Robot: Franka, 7 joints.
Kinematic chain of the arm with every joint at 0, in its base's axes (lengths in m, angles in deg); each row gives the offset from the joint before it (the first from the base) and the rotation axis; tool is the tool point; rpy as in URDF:
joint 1: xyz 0 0 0.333 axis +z
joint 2: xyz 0 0 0 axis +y
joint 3: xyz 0 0 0.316 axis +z
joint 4: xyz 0.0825 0 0 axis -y
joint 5: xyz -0.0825 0 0.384 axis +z
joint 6: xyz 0 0 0 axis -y
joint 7: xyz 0.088 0 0 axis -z
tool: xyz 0 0 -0.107 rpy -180 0 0
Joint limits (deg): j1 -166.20..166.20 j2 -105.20..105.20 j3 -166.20..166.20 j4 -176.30..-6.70 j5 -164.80..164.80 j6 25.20..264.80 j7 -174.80..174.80
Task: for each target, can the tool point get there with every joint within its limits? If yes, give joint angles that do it. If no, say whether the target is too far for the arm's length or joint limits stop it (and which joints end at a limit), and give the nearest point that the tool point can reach.
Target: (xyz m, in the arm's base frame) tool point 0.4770 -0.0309 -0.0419
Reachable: yes | joints -9.87 59.44 10.44 -124.27 25.57 200.66 81.64
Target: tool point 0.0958 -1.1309 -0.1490
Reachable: no: too far | nearest point 0.0667 -0.7868 -0.0023 | short by 0.375 m
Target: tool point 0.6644 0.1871 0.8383
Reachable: yes | joints 1.73 60.98 119.99 -22.82 108.55 132.76 -51.46
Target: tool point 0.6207 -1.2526 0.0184
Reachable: no: too far | nearest point 0.3716 -0.7499 0.1446 | short by 0.575 m
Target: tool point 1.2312 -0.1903 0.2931
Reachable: no: too far | nearest point 0.8474 -0.1310 0.3055 | short by 0.389 m
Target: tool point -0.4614 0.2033 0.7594
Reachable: yes | joints 41.74 4.97 132.75 -86.88 96.43 213.31 56.39
